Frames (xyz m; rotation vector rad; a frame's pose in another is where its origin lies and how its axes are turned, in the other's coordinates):
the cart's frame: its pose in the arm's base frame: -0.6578 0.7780 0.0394 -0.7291 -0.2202 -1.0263
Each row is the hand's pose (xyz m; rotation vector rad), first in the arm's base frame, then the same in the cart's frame.
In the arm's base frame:
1: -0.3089 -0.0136 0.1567 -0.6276 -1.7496 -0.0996
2: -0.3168 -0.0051 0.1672 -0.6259 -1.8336 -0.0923
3: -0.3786 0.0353 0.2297 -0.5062 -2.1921 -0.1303
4: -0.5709 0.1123 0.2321 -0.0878 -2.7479 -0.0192
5: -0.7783 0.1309 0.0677 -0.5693 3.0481 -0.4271
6: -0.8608 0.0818 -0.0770 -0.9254 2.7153 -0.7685
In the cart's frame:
1: 0.7923 -0.0050 -0.3665 0.7728 -1.4848 0.0516
2: 0.7874 -0.0137 -0.3544 0.7930 -1.5532 0.0031
3: 0.7577 -0.0811 -0.2916 0.9521 -1.7680 -0.2727
4: 0.6051 -0.2196 -0.2711 1.3735 -2.0996 -0.6531
5: 0.4035 -0.3142 -0.4154 -1.9230 2.2837 0.7491
6: 0.3239 -0.3338 -0.5685 -1.9041 1.8937 0.4908

